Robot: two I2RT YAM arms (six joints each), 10 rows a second.
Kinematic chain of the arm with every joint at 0, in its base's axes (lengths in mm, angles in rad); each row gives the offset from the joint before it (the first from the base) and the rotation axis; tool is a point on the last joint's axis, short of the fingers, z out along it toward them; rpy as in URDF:
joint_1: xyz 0 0 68 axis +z
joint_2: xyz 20 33.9 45.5 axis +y
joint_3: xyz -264 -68.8 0 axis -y
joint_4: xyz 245 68.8 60 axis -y
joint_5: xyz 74 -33.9 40.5 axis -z
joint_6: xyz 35.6 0 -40.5 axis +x
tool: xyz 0 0 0 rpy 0 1.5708 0
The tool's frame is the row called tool.
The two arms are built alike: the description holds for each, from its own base.
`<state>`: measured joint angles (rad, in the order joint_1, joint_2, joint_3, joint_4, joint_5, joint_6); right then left.
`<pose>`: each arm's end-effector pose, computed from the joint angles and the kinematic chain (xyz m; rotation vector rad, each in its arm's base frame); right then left.
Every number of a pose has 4 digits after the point. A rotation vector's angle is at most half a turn.
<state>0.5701 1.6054 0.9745 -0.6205 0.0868 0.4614 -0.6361 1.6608 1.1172 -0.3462 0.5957 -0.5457</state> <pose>0.2515 0.1576 0.1773 -0.1335 2.8160 0.1174 0.2693 -0.2237 0.2207 0.4072 2.6310 -1.1971</pose>
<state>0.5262 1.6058 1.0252 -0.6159 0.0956 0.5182 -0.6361 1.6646 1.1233 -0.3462 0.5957 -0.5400</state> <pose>0.2672 0.1513 0.1913 0.0140 2.7666 0.1466 0.2704 -0.2245 0.2213 0.4150 2.6256 -1.1962</pose>
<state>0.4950 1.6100 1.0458 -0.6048 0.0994 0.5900 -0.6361 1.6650 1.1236 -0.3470 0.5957 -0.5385</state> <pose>0.2765 0.1452 0.1963 0.1579 2.7375 0.1715 0.2705 -0.2246 0.2212 0.4167 2.6258 -1.1954</pose>
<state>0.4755 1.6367 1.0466 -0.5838 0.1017 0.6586 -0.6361 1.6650 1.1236 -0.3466 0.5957 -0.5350</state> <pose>0.2832 0.1417 0.1895 0.2792 2.7334 0.1788 0.2705 -0.2246 0.2212 0.4212 2.6235 -1.1945</pose>
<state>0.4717 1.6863 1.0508 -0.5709 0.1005 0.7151 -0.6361 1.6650 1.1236 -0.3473 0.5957 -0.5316</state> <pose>0.2886 0.1432 0.1764 0.3629 2.7554 0.1704 0.2704 -0.2246 0.2212 0.4253 2.6225 -1.1932</pose>
